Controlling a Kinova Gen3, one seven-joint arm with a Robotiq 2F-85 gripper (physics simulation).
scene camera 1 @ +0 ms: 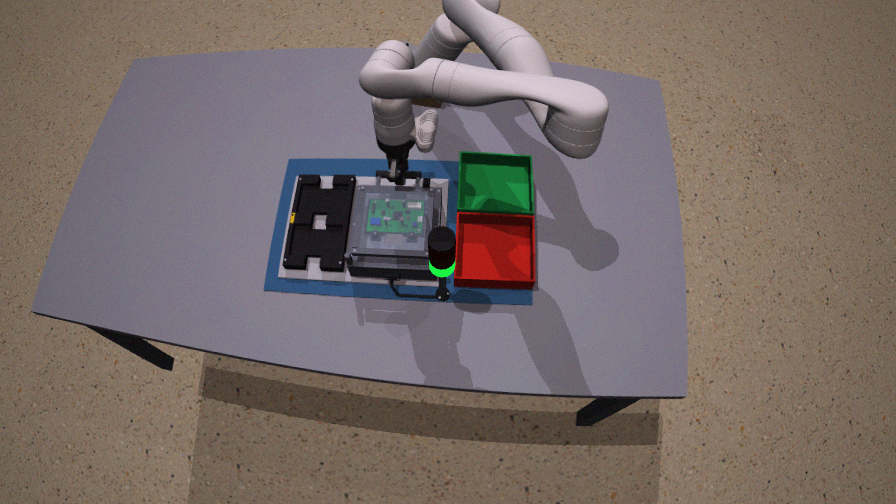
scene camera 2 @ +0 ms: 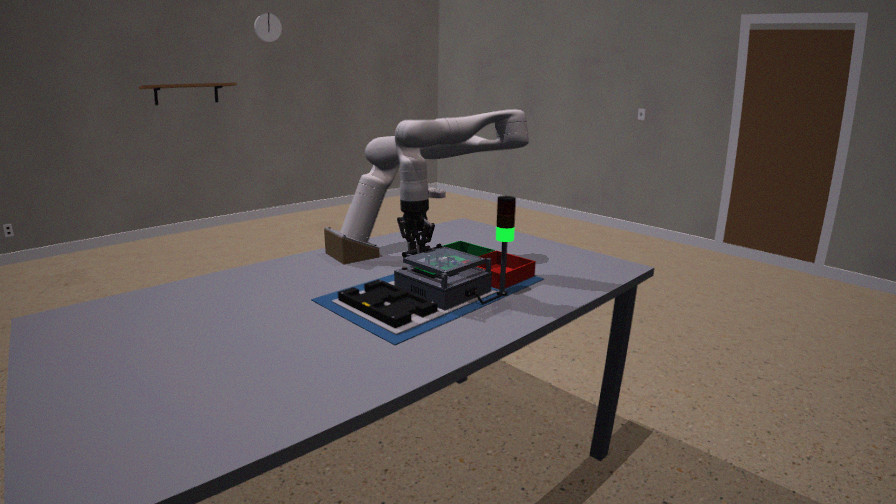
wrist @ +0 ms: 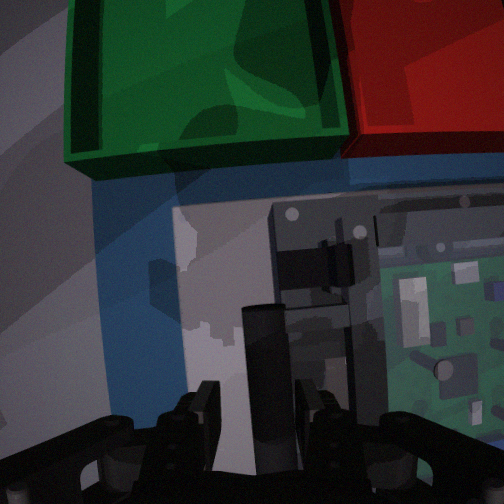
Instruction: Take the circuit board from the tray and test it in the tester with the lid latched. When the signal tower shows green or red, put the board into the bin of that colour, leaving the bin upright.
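The green circuit board (scene camera 1: 399, 216) lies in the tester (scene camera 1: 394, 250) under the clear lid, which is down; it also shows in the wrist view (wrist: 445, 340). The signal tower (scene camera 1: 441, 250) glows green (scene camera 2: 505, 233). My gripper (scene camera 1: 398, 176) points down at the far edge of the lid. In the wrist view its fingers (wrist: 256, 395) straddle the lid's dark handle bar (wrist: 270, 370), with a gap on the left side and a thin gap on the right. The black tray (scene camera 1: 319, 221) left of the tester holds nothing.
The green bin (scene camera 1: 494, 183) and the red bin (scene camera 1: 494, 249) stand upright to the right of the tester, both holding nothing, on the blue mat (scene camera 1: 275, 250). The tower's post stands close in front of the red bin. A brown block (scene camera 2: 349, 248) sits at the arm's base.
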